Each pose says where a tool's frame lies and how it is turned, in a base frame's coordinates. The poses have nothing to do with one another.
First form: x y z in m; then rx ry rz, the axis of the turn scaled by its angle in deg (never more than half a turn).
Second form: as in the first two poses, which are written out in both.
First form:
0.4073 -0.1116 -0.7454 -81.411 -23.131 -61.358
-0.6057 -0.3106 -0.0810 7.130 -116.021 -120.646
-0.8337 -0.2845 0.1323 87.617 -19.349 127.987
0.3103 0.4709 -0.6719 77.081 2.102 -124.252
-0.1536 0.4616 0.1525 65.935 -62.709 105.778
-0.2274 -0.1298 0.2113 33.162 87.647 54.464
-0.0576 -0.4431 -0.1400 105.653 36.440 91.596
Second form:
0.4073 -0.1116 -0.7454 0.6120 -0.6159 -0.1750 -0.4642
-0.6057 -0.3106 -0.0810 0.1086 0.0423 -0.6884 -0.7159
-0.8337 -0.2845 0.1323 0.2053 0.5486 -0.1212 0.8014
0.3103 0.4709 -0.6719 0.2904 0.5044 0.0138 -0.8131
-0.1536 0.4616 0.1525 0.3459 0.4434 -0.4217 0.7113
-0.2274 -0.1298 0.2113 0.5850 0.2481 0.6558 0.4075
-0.0576 -0.4431 -0.1400 0.3049 0.6964 0.2402 0.6037

